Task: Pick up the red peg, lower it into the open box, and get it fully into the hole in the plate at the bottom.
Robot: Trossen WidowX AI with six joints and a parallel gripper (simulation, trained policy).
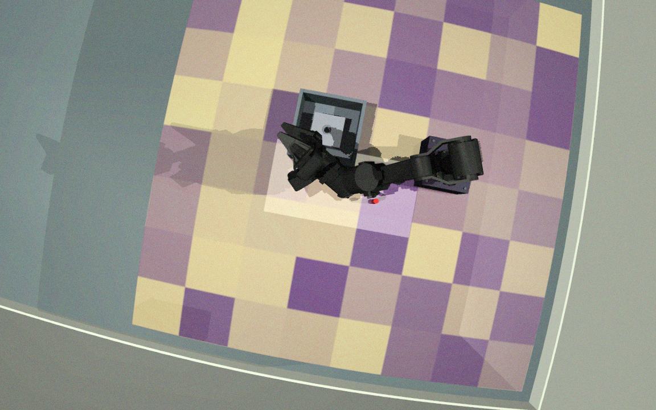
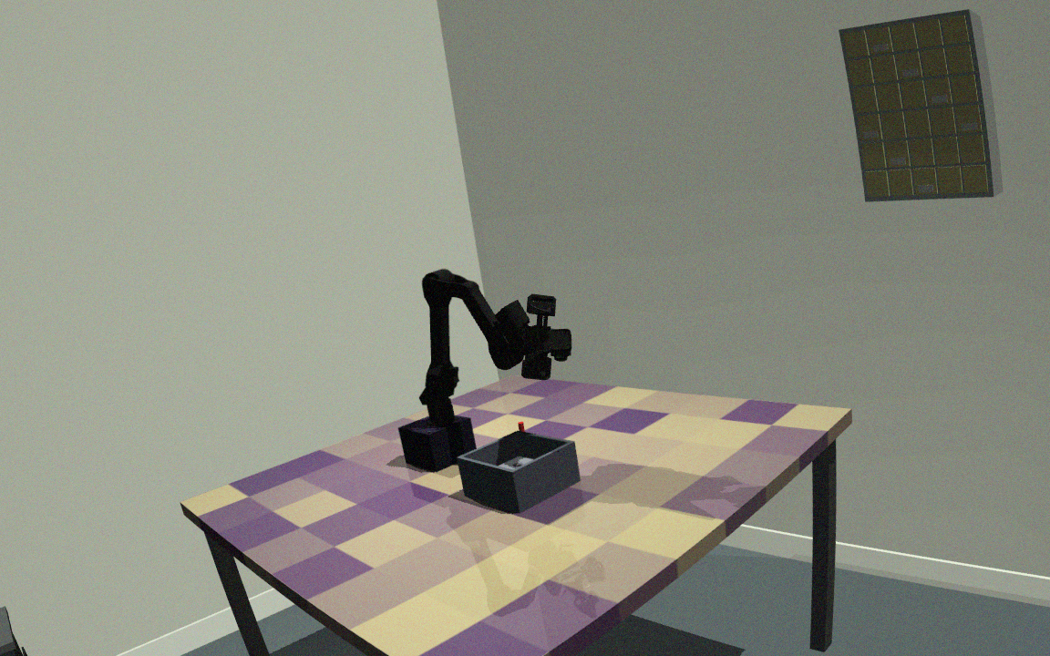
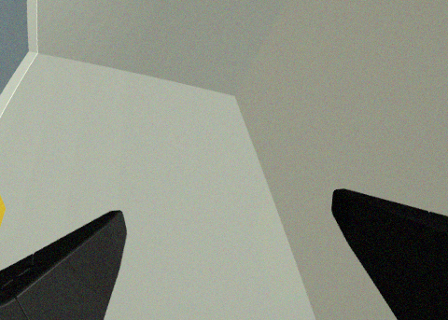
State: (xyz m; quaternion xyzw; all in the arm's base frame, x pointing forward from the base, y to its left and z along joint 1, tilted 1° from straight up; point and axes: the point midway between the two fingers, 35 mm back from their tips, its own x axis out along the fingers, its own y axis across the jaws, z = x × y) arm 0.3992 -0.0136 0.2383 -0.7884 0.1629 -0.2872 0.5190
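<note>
Now: the red peg 320 mm below my gripper tip, 250 mm behind it and 130 mm to the left of it. Round my gripper tip: pale plate (310 mm below, 90 mm behind, 60 mm to the right); then dark grey box (330 mm below, 90 mm behind, 60 mm to the right).
</note>
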